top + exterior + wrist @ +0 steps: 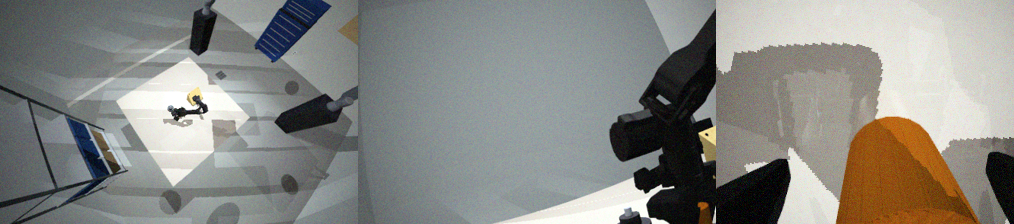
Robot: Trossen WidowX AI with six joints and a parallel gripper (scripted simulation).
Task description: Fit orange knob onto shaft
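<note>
Now: gripper tip 30 mm below the orange knob. Round my gripper tip: dark round pedestal: 150 mm to the right, 20 mm ahead, 20 mm above.
</note>
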